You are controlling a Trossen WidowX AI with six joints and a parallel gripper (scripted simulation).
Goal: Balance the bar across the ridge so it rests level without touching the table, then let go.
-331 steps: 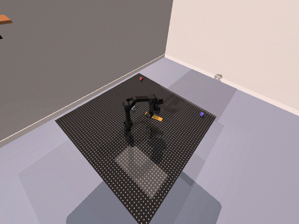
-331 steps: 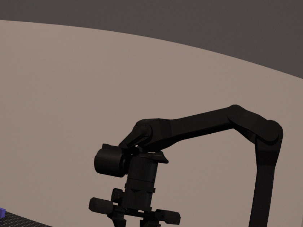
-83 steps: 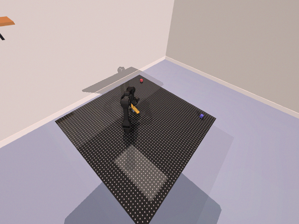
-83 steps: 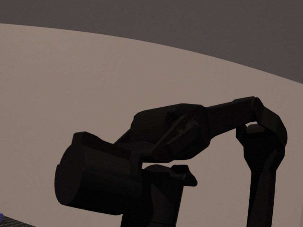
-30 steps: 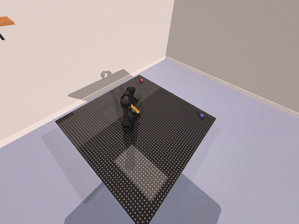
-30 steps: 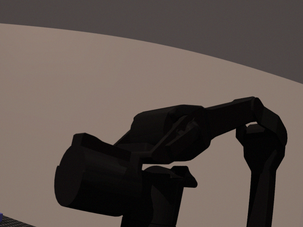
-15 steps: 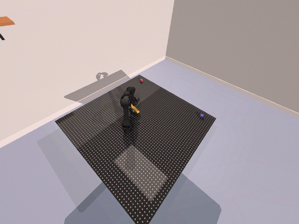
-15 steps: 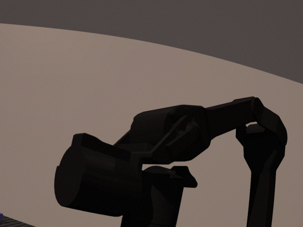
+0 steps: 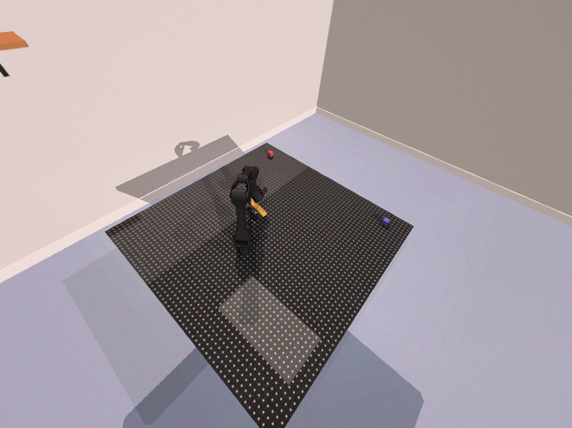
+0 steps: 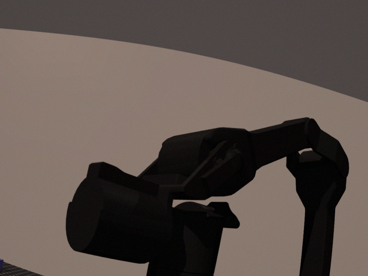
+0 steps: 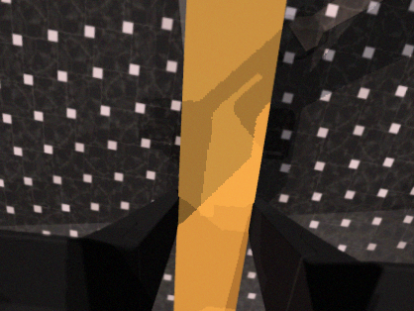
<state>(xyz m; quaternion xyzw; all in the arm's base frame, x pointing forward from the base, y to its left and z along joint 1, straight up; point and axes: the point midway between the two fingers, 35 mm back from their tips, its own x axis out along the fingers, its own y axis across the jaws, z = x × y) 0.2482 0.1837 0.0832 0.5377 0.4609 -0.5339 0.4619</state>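
My gripper tip is now 3 cm to the left of the orange bar. From my gripper tip the other things lie so: small red cube: 49 cm ahead, 32 cm to the left, 3 cm below; small purple cube: 68 cm to the right, 49 cm ahead, 3 cm below.
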